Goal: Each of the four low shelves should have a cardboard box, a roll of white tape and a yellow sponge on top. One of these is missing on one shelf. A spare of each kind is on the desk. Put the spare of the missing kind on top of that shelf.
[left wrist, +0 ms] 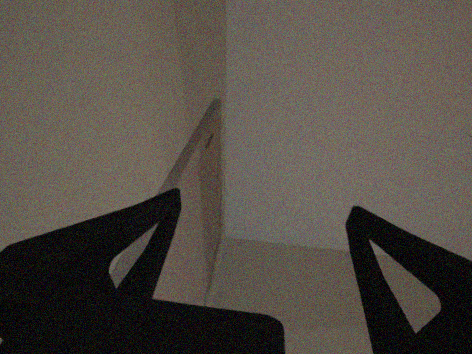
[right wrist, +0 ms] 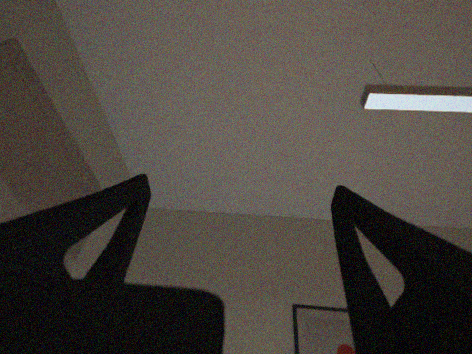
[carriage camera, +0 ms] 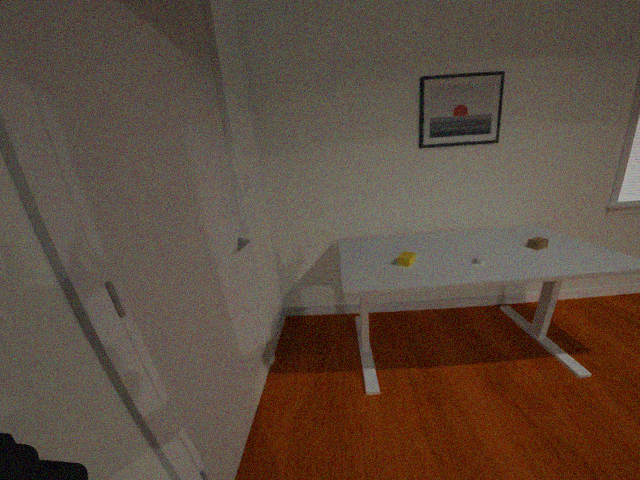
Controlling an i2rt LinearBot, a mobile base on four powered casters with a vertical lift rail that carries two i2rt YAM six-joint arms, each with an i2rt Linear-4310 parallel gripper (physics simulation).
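Places are measured from the left arm's base along level axes (x ahead, y down, z left), in centimetres.
Pixels of known places: left gripper, fingertip midpoint: (left wrist: 263,206); right gripper, fingertip midpoint: (right wrist: 239,189).
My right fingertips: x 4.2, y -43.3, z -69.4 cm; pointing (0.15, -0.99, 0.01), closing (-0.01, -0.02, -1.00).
Behind a point stands the place of what it marks.
In the carriage camera, a white desk (carriage camera: 439,268) {x 96.0, y 12.8, z -87.9 cm} stands against the far wall. A yellow sponge (carriage camera: 406,259) {x 101.3, y 8.7, z -72.5 cm} lies on its left part, a small roll of white tape (carriage camera: 476,260) {x 98.0, y 11.0, z -108.4 cm} near its middle, and a brown cardboard box (carriage camera: 537,242) {x 108.6, y 8.3, z -151.3 cm} towards its back right. The low shelves do not show in the carriage camera. My left gripper (left wrist: 263,206) {x 2.9, y -43.5, z 0.2 cm} is open and empty, pointed up at wall and ceiling, far from the desk. My right gripper (right wrist: 239,189) {x 4.2, y -43.3, z -69.4 cm} is open and empty, pointed up at the ceiling.
A pale door (carriage camera: 170,206) {x 60.1, y -34.4, z 16.2 cm} in the left wall is very close at the left of the carriage camera, with a handle (carriage camera: 242,242) {x 101.9, y -7.7, z 12.9 cm}. A framed picture (carriage camera: 460,126) {x 157.0, y -60.9, z -127.8 cm} (right wrist: 322,325) {x 157.4, y -82.9, z -116.6 cm} hangs above the desk. A ceiling lamp (right wrist: 420,101) {x 39.5, y -122.9, z -126.9 cm} shows in the right wrist view. Orange wooden floor lies before the desk.
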